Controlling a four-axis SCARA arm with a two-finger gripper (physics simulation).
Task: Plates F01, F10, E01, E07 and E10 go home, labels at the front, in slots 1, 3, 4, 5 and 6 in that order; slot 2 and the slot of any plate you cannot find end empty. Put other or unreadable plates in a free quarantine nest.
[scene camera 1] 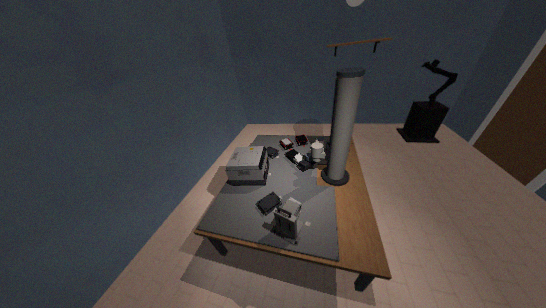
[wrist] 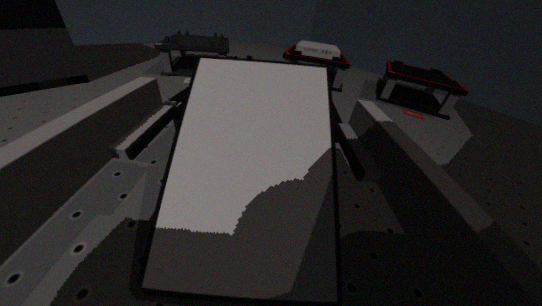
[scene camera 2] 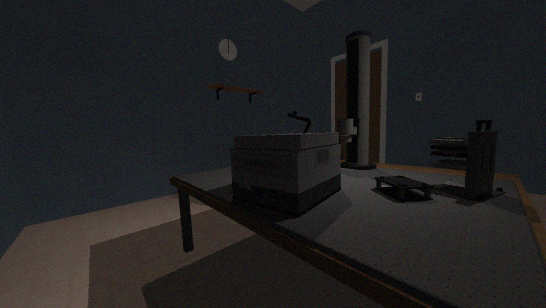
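Where they show: gripper, fingertip midpoint: (scene camera 1: 298,156) (wrist: 257,104); arm's base, origin of the base link: (scene camera 1: 334,175) (scene camera 2: 356,166).
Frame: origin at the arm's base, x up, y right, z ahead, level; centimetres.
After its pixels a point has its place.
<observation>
My gripper (wrist: 257,104) {x 7.3, y 16.8, z 36.6 cm} is open, with its fingers on either side of a white-topped plate (wrist: 255,125) {x 6.9, y 15.7, z 35.3 cm} (scene camera 1: 298,158) {x 6.7, y 14.7, z 35.9 cm} and nothing gripped. The plate lies flat with a dark rim, partly in shadow; no label on it is readable. Another white plate (wrist: 317,50) {x 7.4, y 41.6, z 51.3 cm} (scene camera 1: 286,142) {x 7.7, y 43.8, z 54.1 cm} sits on a red-edged nest, its small label unreadable. The other red-edged nest (wrist: 425,77) {x 6.3, y 52.8, z 35.2 cm} (scene camera 1: 301,140) {x 6.3, y 51.7, z 36.7 cm} holds no plate. The upright slotted rack (scene camera 1: 287,226) {x 14.9, y -64.5, z 32.8 cm} (scene camera 2: 481,162) {x 13.7, y -62.6, z 39.0 cm} stands near the table's front. Several stacked layers (scene camera 2: 448,142) {x 20.5, y -53.3, z 36.3 cm} show beside it; their labels and slots cannot be read.
A grey boxy device (scene camera 1: 247,165) {x 25.8, y -23.1, z 74.6 cm} (scene camera 2: 285,170) {x 15.2, y -22.7, z 96.9 cm} stands at the left table edge. A dark low stand (scene camera 1: 269,202) {x 6.3, y -43.2, z 51.8 cm} (scene camera 2: 404,182) {x 6.3, y -43.3, z 54.0 cm} lies near the rack. Another dark stand (scene camera 1: 271,152) {x 6.3, y 23.6, z 68.2 cm} (wrist: 195,44) {x 6.3, y 24.6, z 64.8 cm} is behind the device. The arm's tall column (scene camera 1: 344,125) {x 56.0, y -7.5, z -0.1 cm} (scene camera 2: 364,100) {x 45.7, y -6.4, z 3.8 cm} stands on the right.
</observation>
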